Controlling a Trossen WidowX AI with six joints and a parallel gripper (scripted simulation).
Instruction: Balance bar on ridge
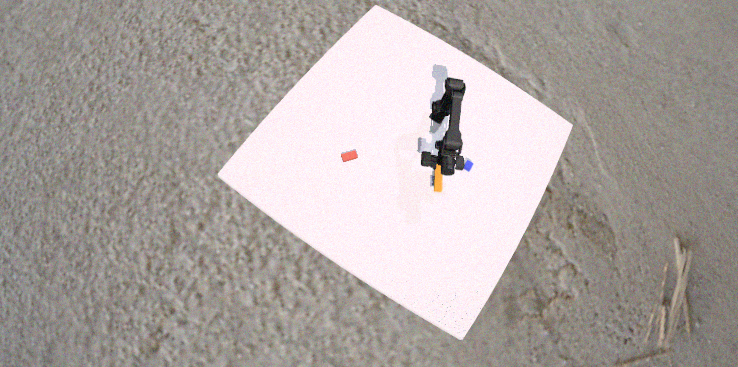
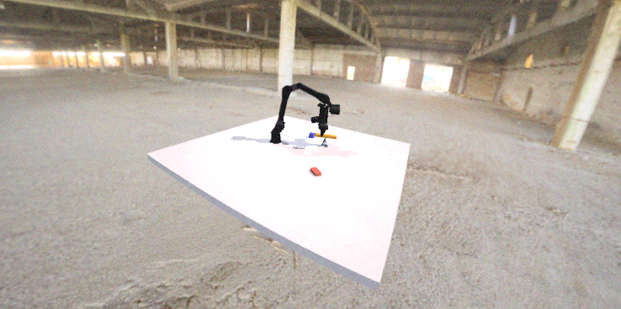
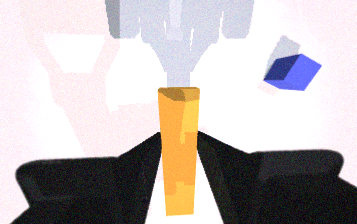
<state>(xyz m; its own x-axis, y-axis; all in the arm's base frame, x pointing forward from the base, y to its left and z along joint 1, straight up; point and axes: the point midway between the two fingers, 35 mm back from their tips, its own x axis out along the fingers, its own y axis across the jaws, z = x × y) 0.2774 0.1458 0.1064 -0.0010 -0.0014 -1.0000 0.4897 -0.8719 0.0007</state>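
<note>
My gripper tip is now 20 mm short of the bar and 10 mm to the right of it. Round my gripper tip: blue cube 130 mm behind, 110 mm to the left, 60 mm below; red block 150 mm ahead, 360 mm to the right, 60 mm below.
</note>
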